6 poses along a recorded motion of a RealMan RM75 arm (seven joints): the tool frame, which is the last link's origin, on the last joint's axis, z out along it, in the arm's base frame.
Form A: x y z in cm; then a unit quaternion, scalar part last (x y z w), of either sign.
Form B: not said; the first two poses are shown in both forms.
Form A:
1: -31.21 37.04 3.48 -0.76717 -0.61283 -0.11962 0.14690
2: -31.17 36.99 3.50 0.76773 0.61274 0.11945 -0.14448
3: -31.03 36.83 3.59 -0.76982 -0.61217 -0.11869 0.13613
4: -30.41 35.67 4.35 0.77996 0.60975 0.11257 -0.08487
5: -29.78 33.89 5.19 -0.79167 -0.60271 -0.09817 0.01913
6: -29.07 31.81 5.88 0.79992 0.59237 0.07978 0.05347
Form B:
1: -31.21 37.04 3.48 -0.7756 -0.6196 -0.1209 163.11
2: -31.17 36.99 3.50 -0.7759 -0.6192 -0.1207 163.39
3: -31.03 36.83 3.59 -0.7771 -0.6179 -0.1198 164.35
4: -30.41 35.67 4.35 -0.7828 -0.6120 -0.1130 170.26
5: -29.78 33.89 5.19 -0.7918 -0.6028 -0.0982 177.81
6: -29.07 31.81 5.88 0.8011 0.5932 0.0799 173.87
